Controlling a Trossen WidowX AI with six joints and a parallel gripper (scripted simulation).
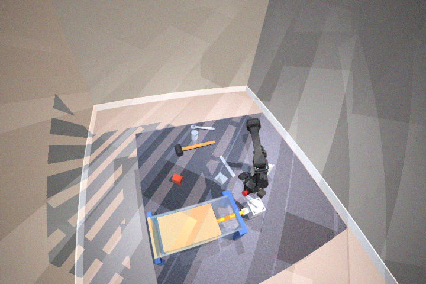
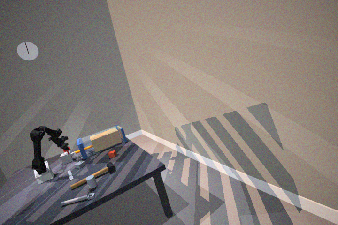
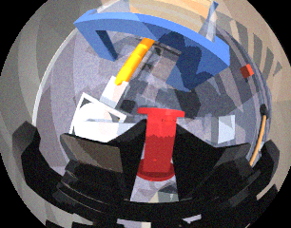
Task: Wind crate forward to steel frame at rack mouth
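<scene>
Right now the winch handle is 30 mm behind my gripper tip, 30 mm to the left of it and 30 mm below it. Round my gripper tip: red knob (10 mm behind); then blue frame (110 mm ahead, 80 mm to the left, 30 mm below); then winch (70 mm behind, 80 mm to the left, 100 mm below).
</scene>
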